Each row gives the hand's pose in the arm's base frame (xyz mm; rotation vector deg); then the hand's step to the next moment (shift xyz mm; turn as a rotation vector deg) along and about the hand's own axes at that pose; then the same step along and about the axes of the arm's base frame.
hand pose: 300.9 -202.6 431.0 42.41 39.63 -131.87
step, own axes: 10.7 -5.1 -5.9 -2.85 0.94 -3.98
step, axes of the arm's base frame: -8.5 3.0 -9.7 3.80 2.98 -1.23
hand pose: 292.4 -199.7 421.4 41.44 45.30 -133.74
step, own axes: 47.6 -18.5 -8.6 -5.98 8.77 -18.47
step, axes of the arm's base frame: -42.5 2.2 -29.5 15.49 8.48 -11.92
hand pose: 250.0 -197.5 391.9 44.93 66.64 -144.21
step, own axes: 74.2 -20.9 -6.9 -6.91 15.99 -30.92
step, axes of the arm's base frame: -67.6 18.1 -33.0 23.96 13.33 -22.53
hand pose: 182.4 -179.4 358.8 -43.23 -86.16 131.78
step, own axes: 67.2 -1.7 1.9 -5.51 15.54 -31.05
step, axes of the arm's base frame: -56.3 33.3 -15.8 22.87 14.33 -22.53
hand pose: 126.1 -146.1 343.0 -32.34 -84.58 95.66
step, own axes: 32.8 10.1 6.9 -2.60 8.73 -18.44
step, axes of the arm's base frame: -26.7 22.5 -2.2 13.34 9.04 -12.78
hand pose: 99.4 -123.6 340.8 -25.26 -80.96 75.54
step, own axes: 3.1 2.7 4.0 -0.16 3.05 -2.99
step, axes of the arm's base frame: -5.5 1.6 -0.1 1.44 2.19 -3.37
